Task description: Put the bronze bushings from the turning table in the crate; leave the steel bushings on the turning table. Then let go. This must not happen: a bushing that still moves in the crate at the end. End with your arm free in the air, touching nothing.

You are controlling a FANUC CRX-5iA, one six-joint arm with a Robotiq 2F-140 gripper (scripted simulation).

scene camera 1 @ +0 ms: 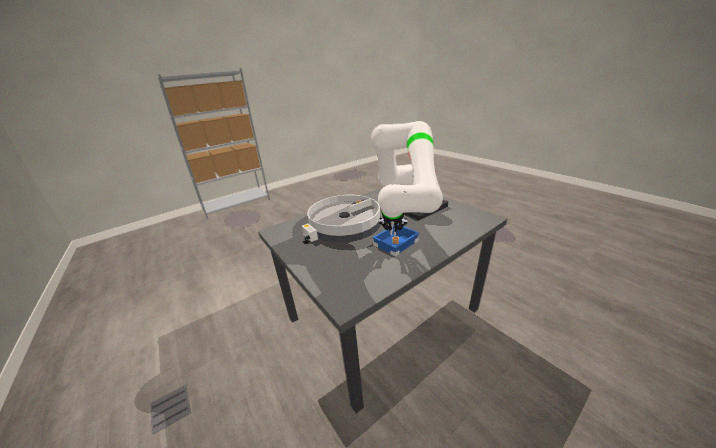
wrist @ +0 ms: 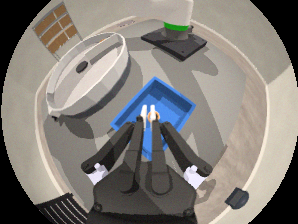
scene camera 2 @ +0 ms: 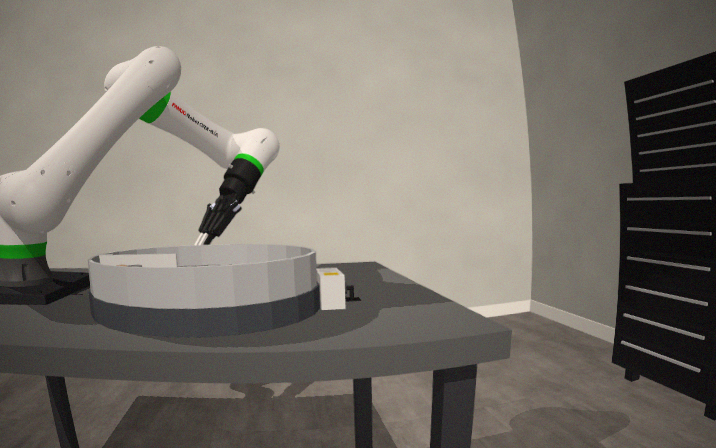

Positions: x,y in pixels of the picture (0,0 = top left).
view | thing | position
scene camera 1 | blue crate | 383,240
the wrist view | my gripper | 148,110
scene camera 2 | my gripper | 195,257
